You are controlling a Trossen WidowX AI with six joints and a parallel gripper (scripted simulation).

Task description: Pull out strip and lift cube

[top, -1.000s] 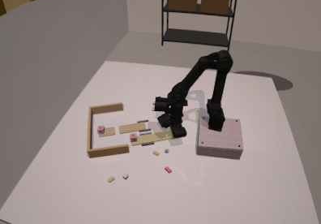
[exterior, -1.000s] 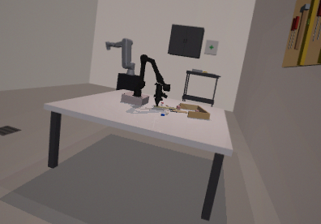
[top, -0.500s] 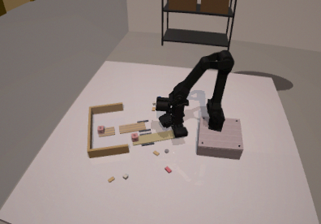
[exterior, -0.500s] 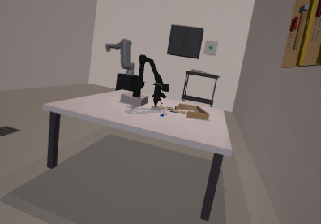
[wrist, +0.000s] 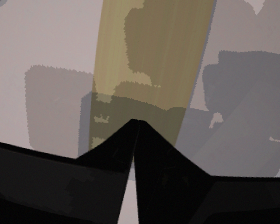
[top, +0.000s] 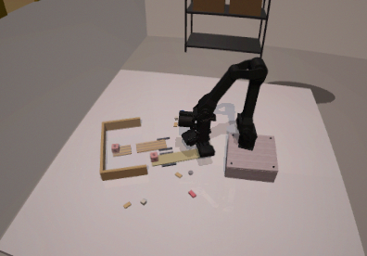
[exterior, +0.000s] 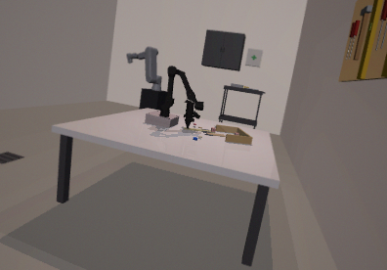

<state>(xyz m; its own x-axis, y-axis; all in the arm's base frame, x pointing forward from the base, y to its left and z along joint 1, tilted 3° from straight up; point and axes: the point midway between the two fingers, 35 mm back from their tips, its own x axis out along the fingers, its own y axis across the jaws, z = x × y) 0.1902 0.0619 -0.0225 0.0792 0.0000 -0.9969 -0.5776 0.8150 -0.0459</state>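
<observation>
Right now my gripper tip is 120 mm to the right of the grey disc. Also, from my gripper tip: red block: 220 mm to the left, 50 mm behind; blue disc: 230 mm to the right, 190 mm ahead.
</observation>
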